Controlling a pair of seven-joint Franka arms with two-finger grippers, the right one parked.
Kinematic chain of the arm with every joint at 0, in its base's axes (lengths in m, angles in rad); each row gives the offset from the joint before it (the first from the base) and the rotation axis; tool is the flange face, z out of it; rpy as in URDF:
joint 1: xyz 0 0 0.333 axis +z
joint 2: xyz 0 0 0 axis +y
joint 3: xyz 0 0 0.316 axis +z
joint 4: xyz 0.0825 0 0 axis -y
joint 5: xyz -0.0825 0 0.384 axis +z
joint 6: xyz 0 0 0 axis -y
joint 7: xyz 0.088 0 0 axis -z
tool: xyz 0 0 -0.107 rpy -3.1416 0 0
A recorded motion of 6 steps. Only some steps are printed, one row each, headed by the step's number.
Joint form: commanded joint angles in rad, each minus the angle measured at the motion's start. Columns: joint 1, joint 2, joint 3, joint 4, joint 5, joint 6, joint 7.
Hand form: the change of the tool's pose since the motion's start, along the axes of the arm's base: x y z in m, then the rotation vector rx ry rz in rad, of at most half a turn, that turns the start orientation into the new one. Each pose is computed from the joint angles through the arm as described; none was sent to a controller.
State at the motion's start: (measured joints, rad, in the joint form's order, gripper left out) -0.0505 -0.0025 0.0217 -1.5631 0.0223 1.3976 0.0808
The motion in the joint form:
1: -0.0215 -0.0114 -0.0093 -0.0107 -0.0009 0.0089 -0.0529
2: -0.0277 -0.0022 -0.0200 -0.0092 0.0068 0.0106 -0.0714
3: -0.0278 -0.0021 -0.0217 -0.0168 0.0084 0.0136 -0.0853
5: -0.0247 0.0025 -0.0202 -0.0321 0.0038 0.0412 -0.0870
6: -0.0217 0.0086 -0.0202 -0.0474 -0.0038 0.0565 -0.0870
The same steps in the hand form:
1: -0.0032 -0.0164 0.0018 0.0068 -0.0110 0.0212
2: -0.0008 -0.0247 -0.0022 0.0180 -0.0064 0.0225
3: -0.0008 -0.0255 -0.0055 0.0222 -0.0023 0.0343
5: 0.0032 -0.0239 -0.0130 0.0172 -0.0096 0.0399
6: 0.0060 -0.0234 -0.0223 0.0102 -0.0028 0.0428

